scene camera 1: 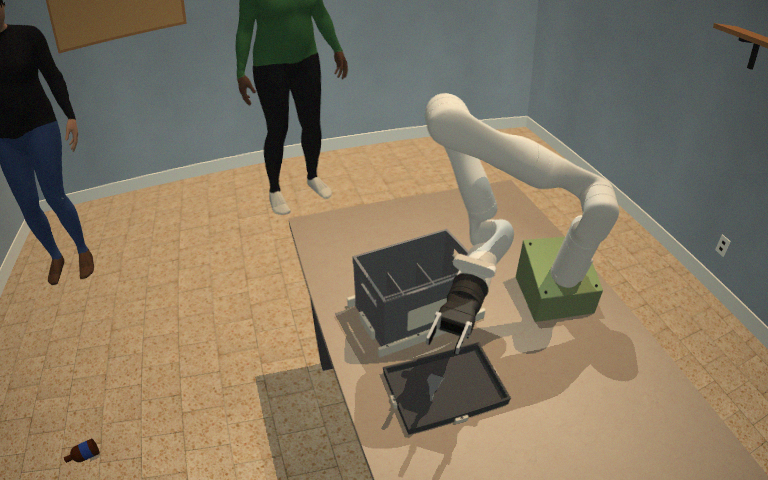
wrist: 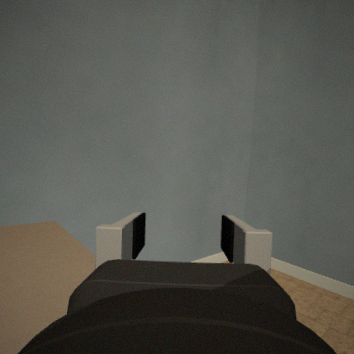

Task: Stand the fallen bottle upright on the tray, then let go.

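Seen in the pictures: gripper, between the fingertips: [scene camera 1: 442,346] [wrist: 182,229]; arm's base, origin of its link: [scene camera 1: 565,273].
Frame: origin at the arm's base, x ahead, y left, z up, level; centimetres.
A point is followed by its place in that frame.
Observation:
The brown bottle [scene camera 1: 83,450] {x 176.3, y 2.4, z -78.9 cm} with a blue label lies on its side on the floor at the lower left of the scene view, well away from the table. The dark tray [scene camera 1: 501,403] {x 26.9, y 32.0, z -9.4 cm} lies on the table with no bottle in it; part of it is in the arm's shadow. My gripper [scene camera 1: 447,338] {x 43.4, y 32.0, z 14.8 cm} [wrist: 182,229] {x 43.4, y 32.0, z 14.8 cm} is open and empty, above the tray's back edge, with its fingers wide apart. The bottle does not show in the wrist view.
A dark divided bin [scene camera 1: 368,307] {x 54.6, y 1.5, z -3.2 cm} stands on the table [scene camera 1: 566,430] {x 12.9, y 42.6, z -10.7 cm} behind the tray, close to my gripper. The arm's green base block [scene camera 1: 566,306] {x 0.9, y 6.7, z -6.1 cm} is at the right. Two people stand on the floor beyond the table.

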